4 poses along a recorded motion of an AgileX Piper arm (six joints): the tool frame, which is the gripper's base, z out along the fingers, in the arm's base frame.
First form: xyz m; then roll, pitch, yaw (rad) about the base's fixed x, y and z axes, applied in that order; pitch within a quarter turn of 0, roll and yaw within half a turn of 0.
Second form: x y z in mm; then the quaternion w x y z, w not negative. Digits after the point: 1 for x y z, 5 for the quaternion.
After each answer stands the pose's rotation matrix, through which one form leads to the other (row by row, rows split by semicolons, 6 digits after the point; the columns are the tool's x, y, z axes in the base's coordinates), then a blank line. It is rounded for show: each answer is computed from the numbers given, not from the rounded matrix.
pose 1, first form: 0.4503 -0.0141 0.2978 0.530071 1.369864 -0.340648
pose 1, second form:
450.3 -14.1 297.8 0.70852 0.30342 0.56731 -0.29000
0.188115 0.755205 0.627916; -0.066680 0.647675 -0.758993; -0.979881 0.100908 0.172194

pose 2, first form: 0.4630 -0.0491 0.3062 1.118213 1.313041 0.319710
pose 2, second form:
463.0 -49.1 306.2 0.71448 0.33245 0.57771 -0.21274
0.241993 0.688108 0.684066; 0.080116 0.688442 -0.720853; -0.966965 0.229246 0.111470

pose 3, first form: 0.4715 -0.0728 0.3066 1.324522 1.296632 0.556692
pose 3, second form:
471.5 -72.8 306.6 0.70643 0.34043 0.59254 -0.18430
0.229863 0.663824 0.711689; 0.143055 0.700281 -0.699387; -0.962652 0.262574 0.066005

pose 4, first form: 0.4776 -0.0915 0.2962 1.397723 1.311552 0.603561
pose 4, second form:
477.6 -91.5 296.2 0.69595 0.34811 0.59728 -0.19422
0.211058 0.686175 0.696145; 0.145499 0.682200 -0.716543; -0.966584 0.252520 0.044146

